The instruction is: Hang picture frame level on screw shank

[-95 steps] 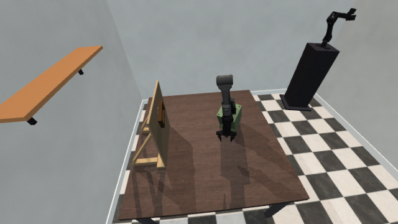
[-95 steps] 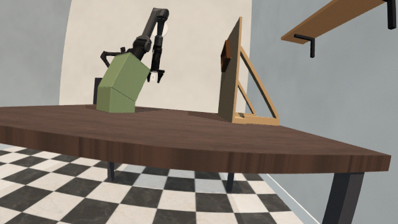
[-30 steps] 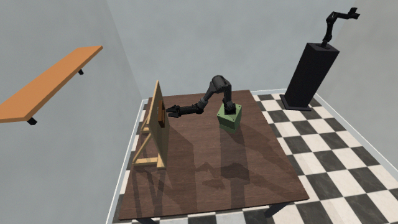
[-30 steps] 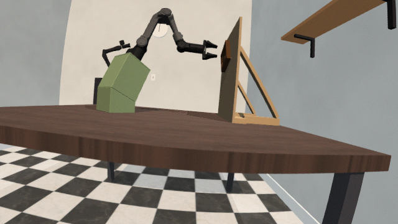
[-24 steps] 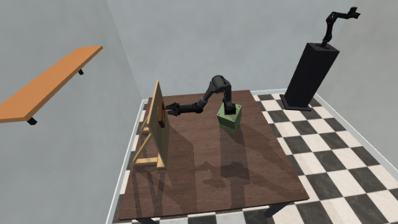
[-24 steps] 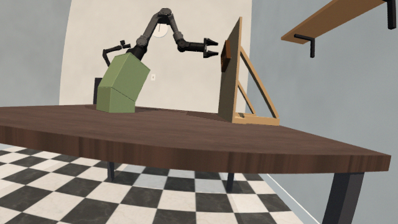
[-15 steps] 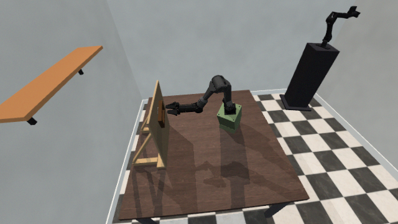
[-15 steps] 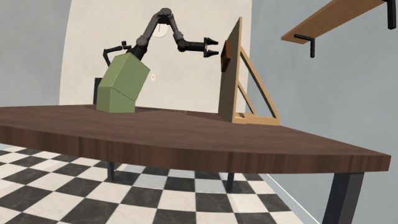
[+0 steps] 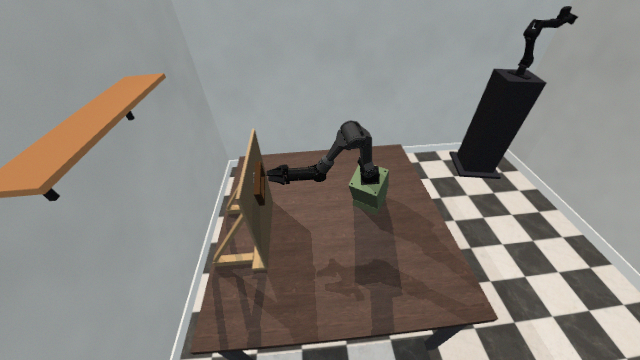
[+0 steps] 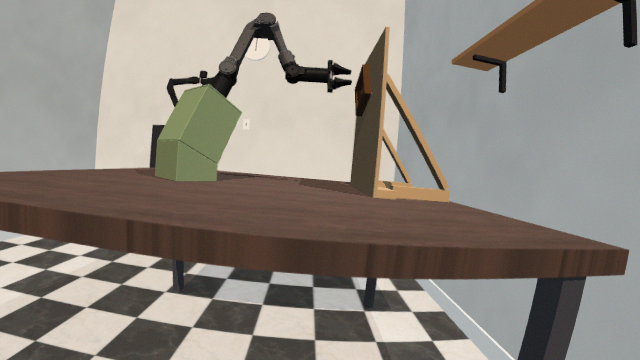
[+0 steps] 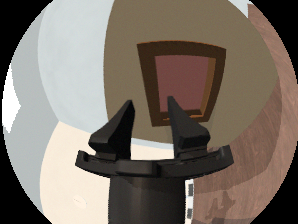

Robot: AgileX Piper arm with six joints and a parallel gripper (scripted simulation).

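Now: the brown picture frame 60 mm below my hand and 60 mm ahead of it.
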